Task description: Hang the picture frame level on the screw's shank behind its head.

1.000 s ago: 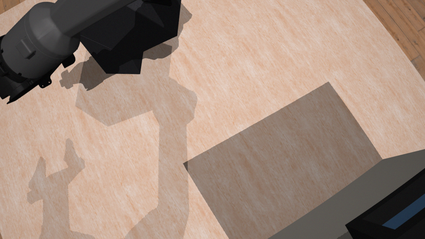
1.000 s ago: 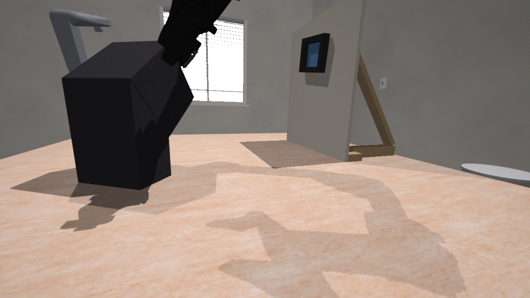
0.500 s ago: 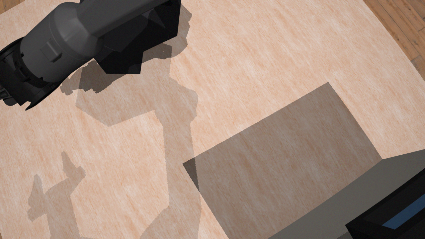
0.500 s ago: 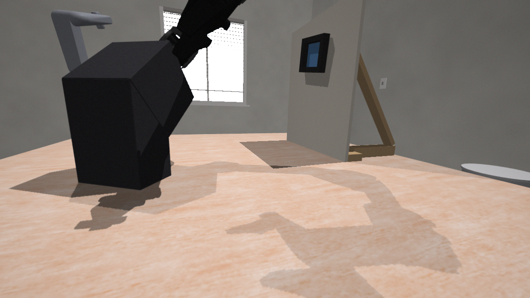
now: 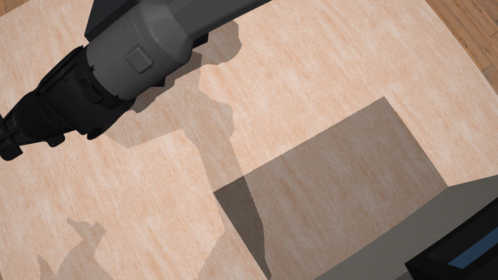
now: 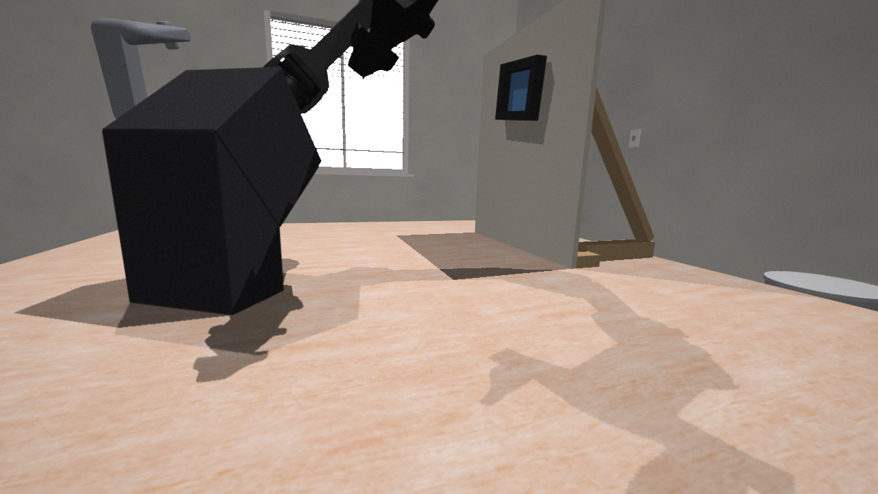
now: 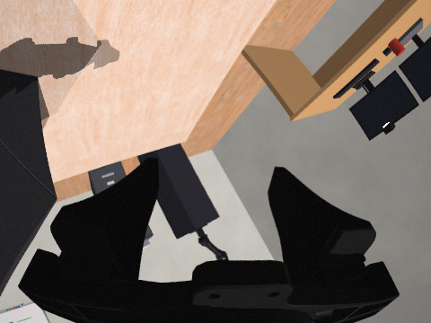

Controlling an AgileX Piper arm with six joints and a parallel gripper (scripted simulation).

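The picture frame is 51 cm to the left of my hand, 28 cm ahead of it and 8 cm above it. The rest, counted from my hand: grey wall panel: 53 cm to the left, 30 cm ahead, 4 cm below.
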